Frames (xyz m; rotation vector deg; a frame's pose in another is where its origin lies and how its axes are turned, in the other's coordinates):
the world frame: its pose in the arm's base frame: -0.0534 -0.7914 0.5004 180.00 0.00 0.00
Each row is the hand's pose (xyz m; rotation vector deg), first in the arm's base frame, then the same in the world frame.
Working: the arm's base frame: its pose in the world frame: 0.0534 -0.7914 0.5004 180.00 0.00 0.00

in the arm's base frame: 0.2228 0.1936 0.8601 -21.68 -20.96 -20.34
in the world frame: 0.2762 -0.9850 -0.3597 153.31 28.17 -29.02
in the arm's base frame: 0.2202 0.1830 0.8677 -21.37 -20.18 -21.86
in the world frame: 0.2736 -0.9744 -0.3673 153.42 30.31 -27.98
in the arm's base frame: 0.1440 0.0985 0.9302 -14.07 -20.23 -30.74
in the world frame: 0.1974 -0.8899 -0.4298 157.59 44.02 -28.97
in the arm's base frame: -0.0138 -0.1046 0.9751 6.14 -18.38 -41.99
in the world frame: 0.0396 -0.6868 -0.4747 -160.26 -62.14 27.20
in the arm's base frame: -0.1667 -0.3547 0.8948 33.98 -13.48 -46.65
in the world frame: -0.1133 -0.4367 -0.3944 -133.30 -59.68 17.25
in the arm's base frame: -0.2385 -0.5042 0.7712 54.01 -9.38 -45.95
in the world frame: -0.1851 -0.2872 -0.2708 -115.40 -53.40 10.90
